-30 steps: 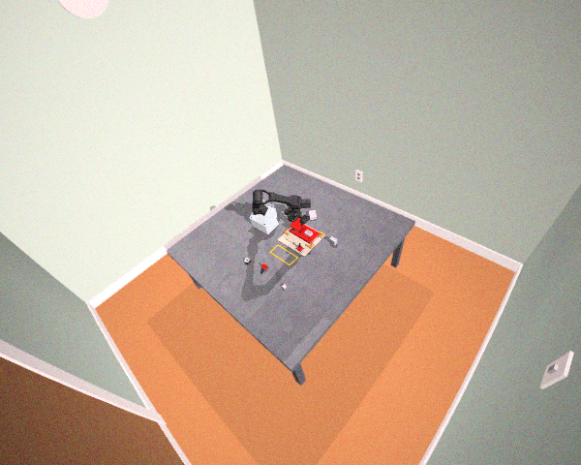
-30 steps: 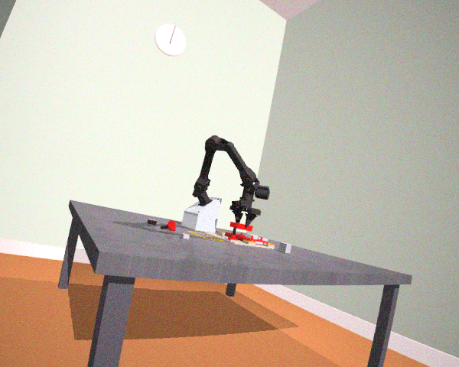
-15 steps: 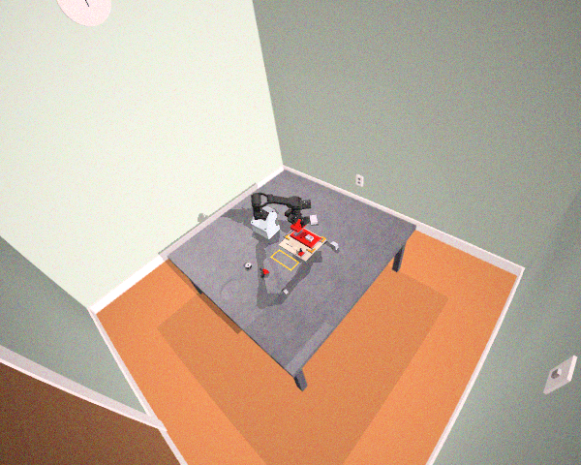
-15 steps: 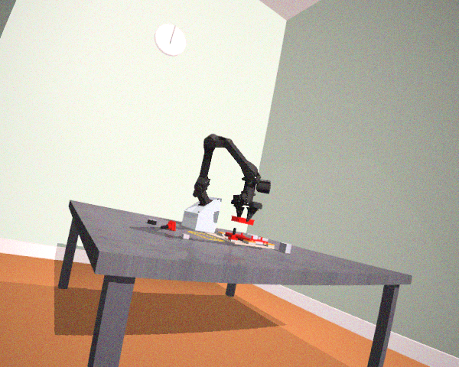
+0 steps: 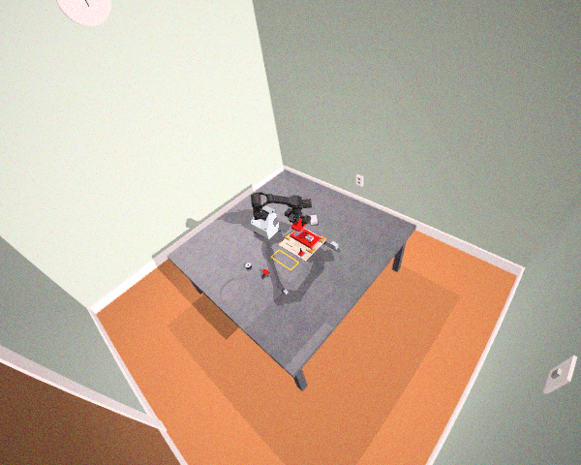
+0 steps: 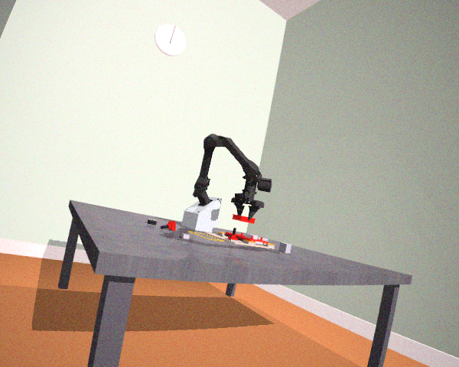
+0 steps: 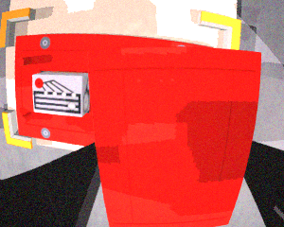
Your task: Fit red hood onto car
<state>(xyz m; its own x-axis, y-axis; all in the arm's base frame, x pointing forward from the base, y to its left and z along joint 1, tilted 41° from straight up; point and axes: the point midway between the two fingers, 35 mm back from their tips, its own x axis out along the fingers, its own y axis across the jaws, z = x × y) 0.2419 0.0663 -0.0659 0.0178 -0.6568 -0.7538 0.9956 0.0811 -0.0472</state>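
Now: the grey engine block 90 mm ahead of my gripper tip and 80 mm below it. Round my gripper tip: tan jig plate 90 mm below, 60 mm ahead, 40 mm to the right; red hood right at my gripper tip.
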